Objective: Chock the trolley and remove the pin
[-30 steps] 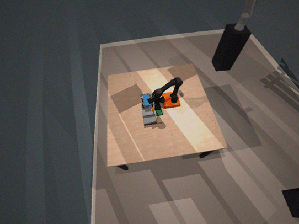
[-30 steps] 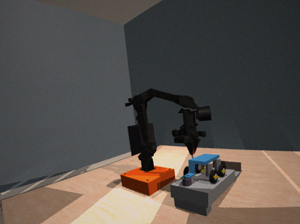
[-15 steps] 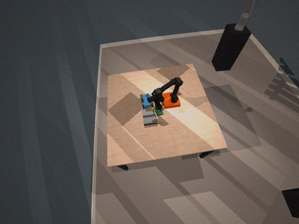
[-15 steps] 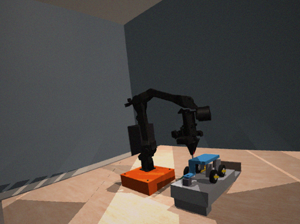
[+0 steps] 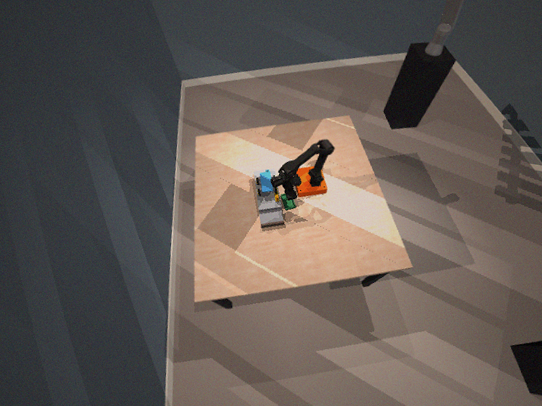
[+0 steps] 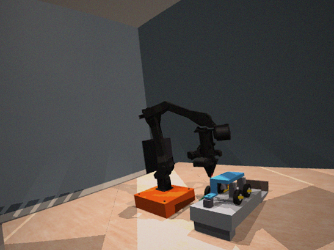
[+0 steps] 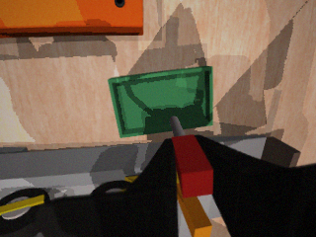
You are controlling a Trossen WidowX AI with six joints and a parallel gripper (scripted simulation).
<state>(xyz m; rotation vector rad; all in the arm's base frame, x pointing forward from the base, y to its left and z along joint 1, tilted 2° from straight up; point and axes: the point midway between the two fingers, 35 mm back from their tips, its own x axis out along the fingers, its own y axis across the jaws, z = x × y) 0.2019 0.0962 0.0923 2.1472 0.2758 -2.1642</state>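
My gripper tip is 12 cm above the green tray. Also, from my gripper tip: yellow chock 7 cm ahead, 3 cm below; then red-headed stop pin right at my gripper tip; then blue-topped trolley 13 cm ahead, 9 cm to the right.
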